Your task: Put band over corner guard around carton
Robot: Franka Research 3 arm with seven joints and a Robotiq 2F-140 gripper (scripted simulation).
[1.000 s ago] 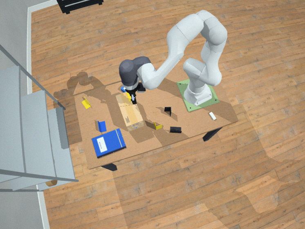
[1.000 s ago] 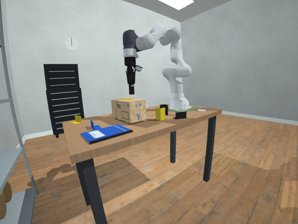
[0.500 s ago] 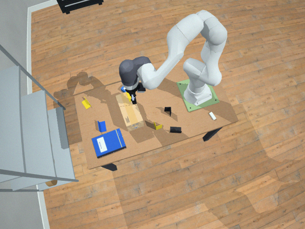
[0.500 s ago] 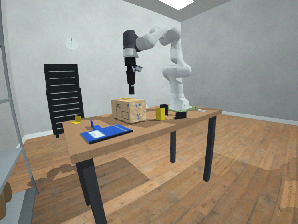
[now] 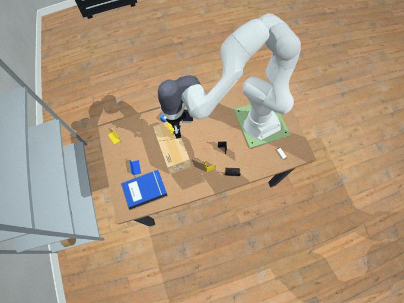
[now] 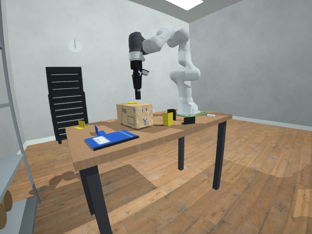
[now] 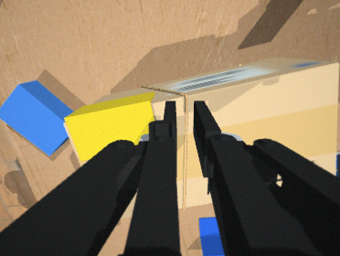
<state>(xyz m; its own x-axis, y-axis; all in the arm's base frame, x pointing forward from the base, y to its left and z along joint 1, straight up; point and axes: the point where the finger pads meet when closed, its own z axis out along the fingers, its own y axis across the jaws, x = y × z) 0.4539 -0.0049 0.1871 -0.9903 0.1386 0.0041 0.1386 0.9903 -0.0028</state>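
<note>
The cardboard carton is 120 mm below my hand, 50 mm ahead of it and 10 mm to the left of it. Round my hand: blue block: 210 mm to the right, 180 mm below, 20 mm ahead; white block: 540 mm behind, 210 mm to the left, 190 mm below; blue corner guard: 290 mm ahead, 180 mm below, 40 mm to the left.
</note>
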